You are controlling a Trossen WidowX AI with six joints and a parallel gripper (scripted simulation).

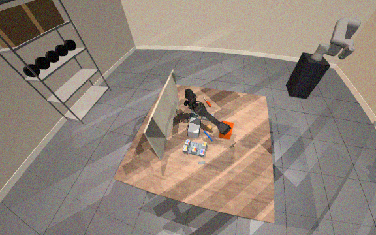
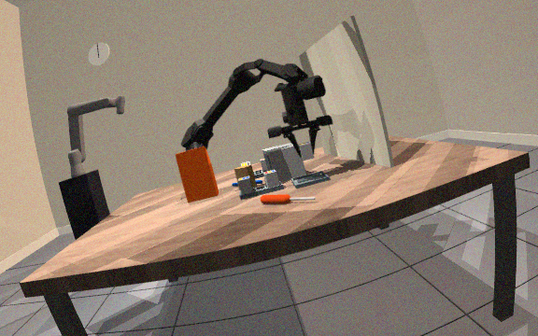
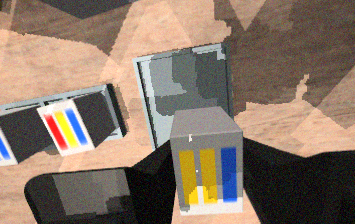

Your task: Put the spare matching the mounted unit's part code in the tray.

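My gripper tip is 7 cm above the grey tray and 1 cm past it. Round my gripper tip: grey mounted unit (21 cm to the left, 5 cm behind, 2 cm below); white panel (21 cm to the left, 19 cm ahead, 15 cm above); grey spare (2 cm above).
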